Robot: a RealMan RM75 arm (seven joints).
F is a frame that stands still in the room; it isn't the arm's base.
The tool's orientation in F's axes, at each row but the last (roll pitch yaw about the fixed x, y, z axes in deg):
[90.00 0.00 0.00]
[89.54 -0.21 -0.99]
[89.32 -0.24 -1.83]
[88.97 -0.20 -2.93]
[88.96 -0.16 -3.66]
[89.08 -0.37 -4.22]
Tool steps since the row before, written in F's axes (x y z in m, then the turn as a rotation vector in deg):
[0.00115 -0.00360 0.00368 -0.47 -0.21 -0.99]
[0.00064 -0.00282 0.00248 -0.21 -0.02 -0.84]
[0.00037 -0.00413 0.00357 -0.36 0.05 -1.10]
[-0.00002 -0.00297 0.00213 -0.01 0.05 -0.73]
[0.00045 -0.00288 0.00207 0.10 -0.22 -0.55]
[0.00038 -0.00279 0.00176 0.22 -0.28 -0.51]
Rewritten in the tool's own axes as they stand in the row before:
[0.00115 0.00368 0.00360 -0.47 -0.99 0.21]
[0.00070 0.00245 0.00283 -0.21 -0.84 0.02]
[0.00052 0.00352 0.00416 -0.37 -1.10 -0.05]
[0.00014 0.00208 0.00300 -0.02 -0.73 -0.06]
[0.00064 0.00202 0.00288 0.11 -0.55 0.20]
[0.00060 0.00171 0.00278 0.24 -0.52 0.25]

